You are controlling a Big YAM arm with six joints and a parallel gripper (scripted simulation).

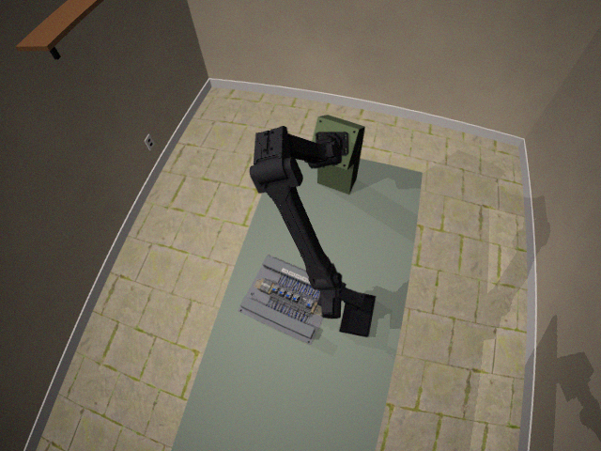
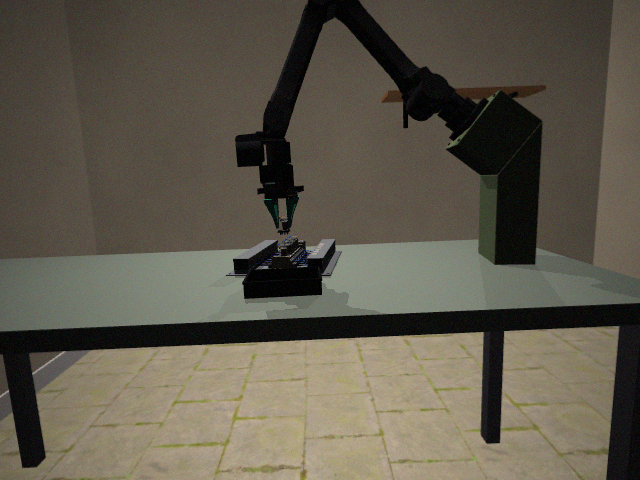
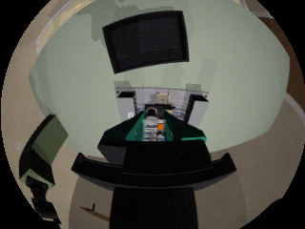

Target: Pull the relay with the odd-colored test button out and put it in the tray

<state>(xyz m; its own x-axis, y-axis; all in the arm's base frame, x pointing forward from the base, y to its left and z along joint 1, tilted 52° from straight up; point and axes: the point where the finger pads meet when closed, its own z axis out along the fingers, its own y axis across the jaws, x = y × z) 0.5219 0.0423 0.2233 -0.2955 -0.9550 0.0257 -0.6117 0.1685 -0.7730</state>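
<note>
The black tray lies 30 mm ahead of my hand, 110 mm to the left of it and 110 mm below it. Round my hand: grey socket panel 50 mm behind, 160 mm to the right, 130 mm below.
</note>
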